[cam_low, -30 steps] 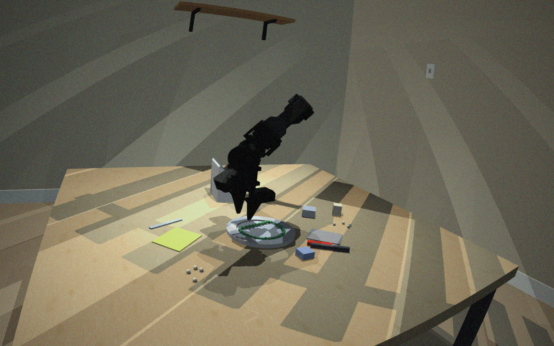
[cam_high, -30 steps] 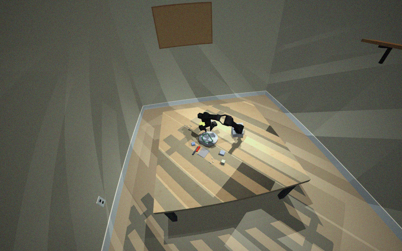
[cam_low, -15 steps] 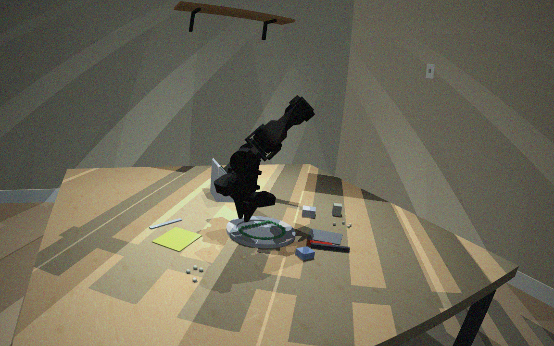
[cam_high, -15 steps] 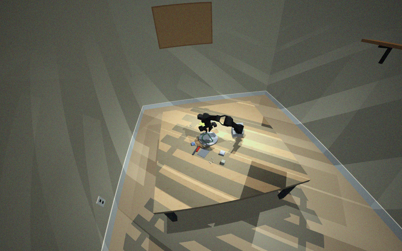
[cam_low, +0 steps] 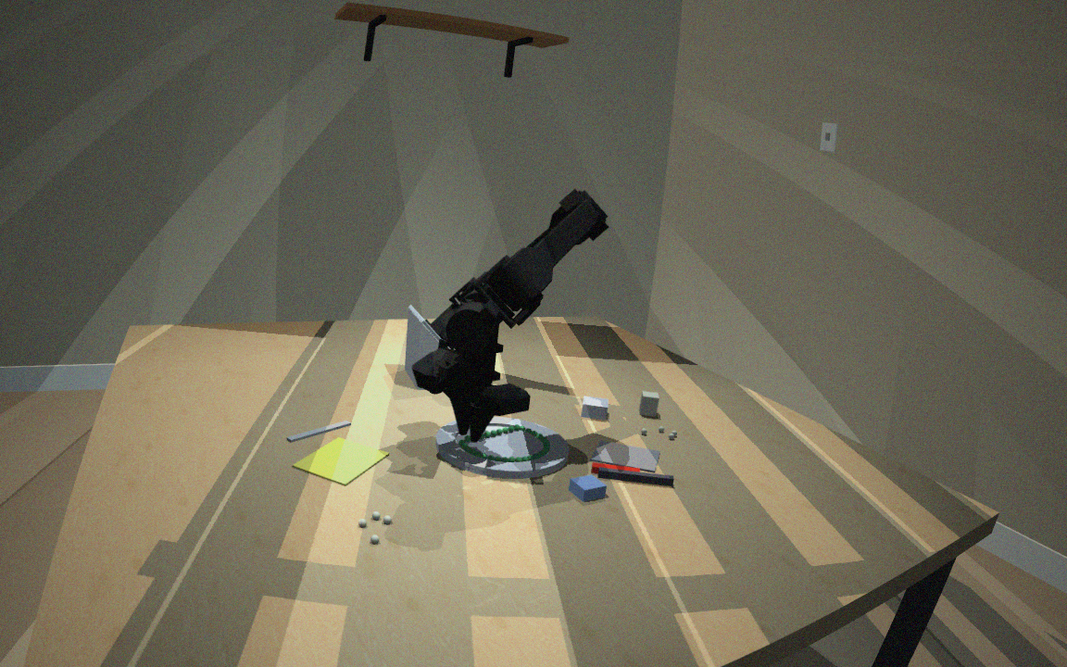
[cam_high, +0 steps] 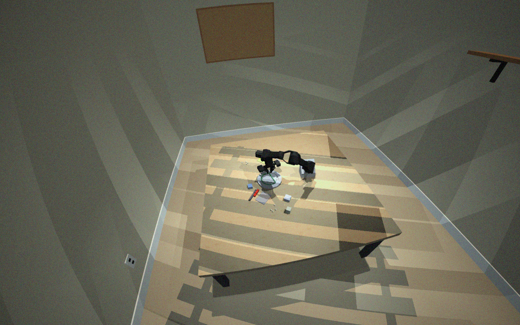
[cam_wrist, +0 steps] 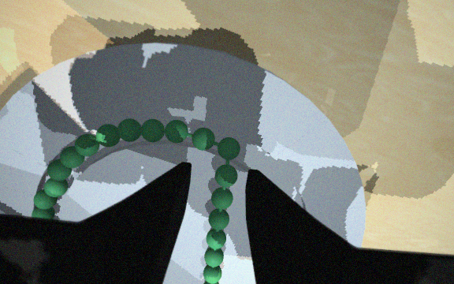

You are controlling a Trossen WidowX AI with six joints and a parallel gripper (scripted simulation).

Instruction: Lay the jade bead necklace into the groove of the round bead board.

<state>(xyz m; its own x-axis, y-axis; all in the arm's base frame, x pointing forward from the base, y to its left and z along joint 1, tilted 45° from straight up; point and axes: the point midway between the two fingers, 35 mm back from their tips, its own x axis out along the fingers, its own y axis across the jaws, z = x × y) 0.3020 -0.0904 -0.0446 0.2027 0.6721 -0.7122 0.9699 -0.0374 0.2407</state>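
The round grey bead board is 5 cm to the left of my gripper tip, 1 cm below it and 1 cm ahead of it. Round my gripper tip: grey rod: 20 cm to the right, 12 cm behind, 2 cm below; then yellow sheet: 19 cm to the right, 2 cm below, 2 cm behind; then blue block: 18 cm ahead, 8 cm to the left, 1 cm below.
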